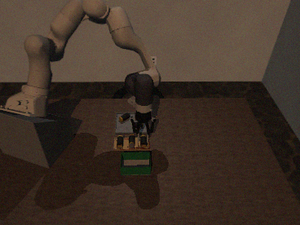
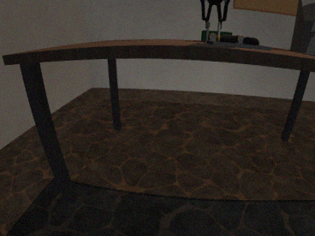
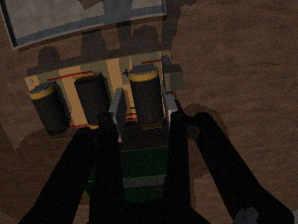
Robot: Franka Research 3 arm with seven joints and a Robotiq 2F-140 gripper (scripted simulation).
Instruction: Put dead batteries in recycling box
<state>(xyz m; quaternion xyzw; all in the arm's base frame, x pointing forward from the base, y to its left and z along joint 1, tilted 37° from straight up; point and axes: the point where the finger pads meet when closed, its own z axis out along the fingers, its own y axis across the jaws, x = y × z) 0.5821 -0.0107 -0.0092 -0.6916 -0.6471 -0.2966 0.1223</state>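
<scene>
Now: the yellow bulb 4 cm to the left of my hand, 3 cm ahead of it and 2 cm above it. From my hand the other things lie so: grey tray (17 cm to the left, 7 cm behind, 6 cm below); green recycling box (16 cm to the right, 5 cm below, 4 cm behind).
</scene>
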